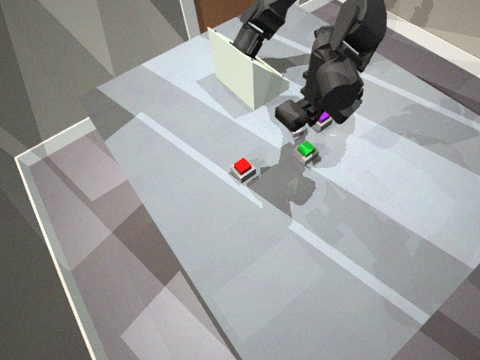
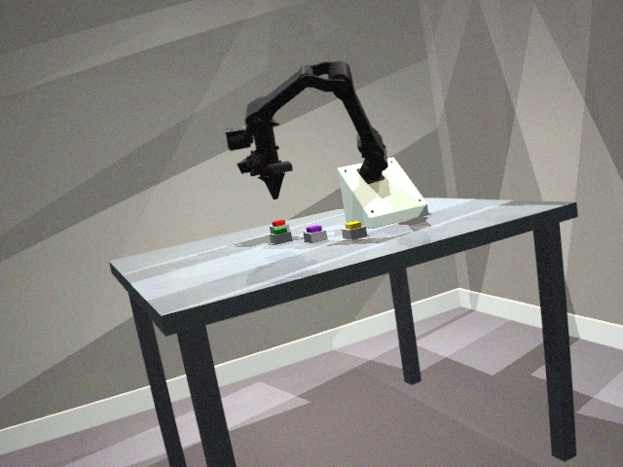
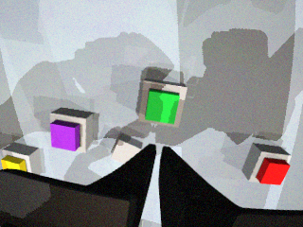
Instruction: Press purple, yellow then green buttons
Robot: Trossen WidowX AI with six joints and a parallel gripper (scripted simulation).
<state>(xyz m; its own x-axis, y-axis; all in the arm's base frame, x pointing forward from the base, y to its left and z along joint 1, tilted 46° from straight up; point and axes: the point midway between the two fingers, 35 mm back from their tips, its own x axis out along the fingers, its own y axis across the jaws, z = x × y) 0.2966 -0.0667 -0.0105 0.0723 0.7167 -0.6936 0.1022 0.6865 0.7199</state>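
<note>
My gripper tip is 90 mm above the green button. Round my gripper tip: red button 160 mm to the right, 90 mm below, 70 mm behind; then purple button 110 mm to the left, 90 mm below, 40 mm behind; then small block 110 mm below, 70 mm behind, 40 mm to the left.
</note>
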